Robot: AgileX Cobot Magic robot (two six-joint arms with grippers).
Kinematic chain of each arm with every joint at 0, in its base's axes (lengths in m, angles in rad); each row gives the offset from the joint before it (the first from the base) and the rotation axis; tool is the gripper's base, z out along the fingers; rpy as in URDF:
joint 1: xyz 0 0 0.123 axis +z
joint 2: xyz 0 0 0 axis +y
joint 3: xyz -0.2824 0 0.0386 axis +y
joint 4: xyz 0.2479 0 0.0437 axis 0.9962 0 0.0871
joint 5: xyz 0 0 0 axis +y
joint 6: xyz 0.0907 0 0.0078 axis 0.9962 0 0.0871
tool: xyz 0 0 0 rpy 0 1.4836 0
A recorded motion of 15 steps. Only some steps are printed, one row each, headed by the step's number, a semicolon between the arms.
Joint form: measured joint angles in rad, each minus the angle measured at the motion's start. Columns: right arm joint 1, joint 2, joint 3, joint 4, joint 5, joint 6; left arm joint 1, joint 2, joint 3, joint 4, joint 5, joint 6.
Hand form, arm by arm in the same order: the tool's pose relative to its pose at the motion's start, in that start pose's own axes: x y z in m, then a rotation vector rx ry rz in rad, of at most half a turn. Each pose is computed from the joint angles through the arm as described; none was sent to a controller.
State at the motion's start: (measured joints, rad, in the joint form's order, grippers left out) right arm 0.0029 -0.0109 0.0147 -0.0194 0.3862 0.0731; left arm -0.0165 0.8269 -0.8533 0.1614 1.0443 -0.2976
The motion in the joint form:
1: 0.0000 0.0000 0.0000 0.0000 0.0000 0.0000; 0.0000 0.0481 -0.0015 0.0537 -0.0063 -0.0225
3: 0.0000 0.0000 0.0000 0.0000 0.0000 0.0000; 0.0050 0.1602 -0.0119 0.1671 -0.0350 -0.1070
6: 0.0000 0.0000 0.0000 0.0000 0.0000 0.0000; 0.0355 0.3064 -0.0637 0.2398 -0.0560 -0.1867
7: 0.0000 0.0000 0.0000 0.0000 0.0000 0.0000; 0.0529 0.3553 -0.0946 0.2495 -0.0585 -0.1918
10: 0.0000 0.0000 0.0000 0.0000 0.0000 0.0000; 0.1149 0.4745 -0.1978 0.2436 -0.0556 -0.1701
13: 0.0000 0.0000 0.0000 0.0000 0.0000 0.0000; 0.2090 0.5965 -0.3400 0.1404 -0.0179 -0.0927
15: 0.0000 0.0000 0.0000 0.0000 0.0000 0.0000; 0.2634 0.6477 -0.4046 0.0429 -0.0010 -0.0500
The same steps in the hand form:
1: 0.0000 0.0000 0.0000 0.0000 0.0000 0.0000; -0.0056 0.0014 0.0110 -0.0519 0.0249 0.0122
3: 0.0000 0.0000 0.0000 0.0000 0.0000 0.0000; -0.0198 0.0040 0.0362 -0.1569 0.0600 0.0063
6: 0.0000 0.0000 0.0000 0.0000 0.0000 0.0000; -0.0410 0.0069 0.0649 -0.2423 0.1031 -0.0320
7: 0.0000 0.0000 0.0000 0.0000 0.0000 0.0000; -0.0500 0.0088 0.0731 -0.2619 0.1157 -0.0410
10: 0.0000 0.0000 0.0000 0.0000 0.0000 0.0000; -0.0762 0.0177 0.0911 -0.2952 0.1430 -0.0714
13: 0.0000 0.0000 0.0000 0.0000 0.0000 0.0000; -0.1044 0.0330 0.1070 -0.2743 0.1986 -0.1474
15: 0.0000 0.0000 0.0000 0.0000 0.0000 0.0000; -0.1157 0.0413 0.1141 -0.2264 0.2247 -0.2157

